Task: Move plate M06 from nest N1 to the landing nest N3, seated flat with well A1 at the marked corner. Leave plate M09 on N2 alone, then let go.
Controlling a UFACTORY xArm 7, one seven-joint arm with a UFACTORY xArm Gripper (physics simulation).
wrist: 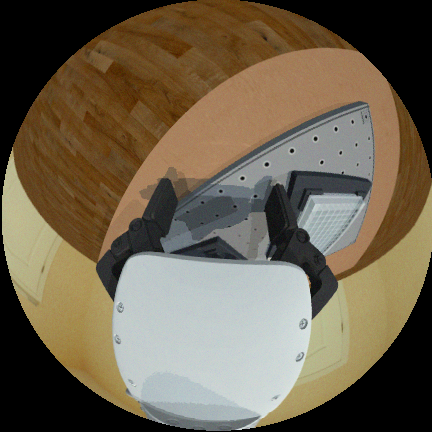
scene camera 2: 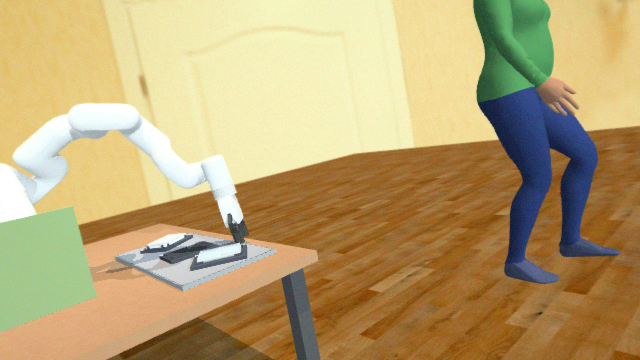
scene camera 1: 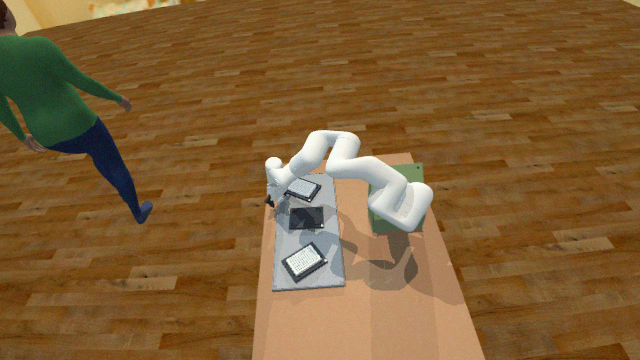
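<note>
My gripper (scene camera 1: 277, 199) (scene camera 2: 239, 237) (wrist: 220, 191) is open and empty, above the grey board's edge, beside the back nest. A pale gridded plate (scene camera 1: 303, 187) (scene camera 2: 218, 254) (wrist: 332, 217) sits in the dark back nest; in the wrist view it is right of the fingers. The middle nest (scene camera 1: 306, 218) (scene camera 2: 176, 255) (wrist: 212, 247) is dark and holds no plate; the gripper's body partly hides it in the wrist view. A white plate (scene camera 1: 304, 261) (scene camera 2: 167, 242) sits in the front nest, which is turned at an angle. Labels and A1 marks are too small to read.
The grey perforated board (scene camera 1: 330, 280) (scene camera 2: 182, 286) (wrist: 305, 150) carries the nests on a wooden table (scene camera 1: 310, 325) (scene camera 2: 300, 256) (wrist: 270, 80). A green block (scene camera 1: 415, 173) (scene camera 2: 45, 270) is by the arm's base. A person in green (scene camera 1: 50, 100) (scene camera 2: 515, 50) stands beyond the table's edge.
</note>
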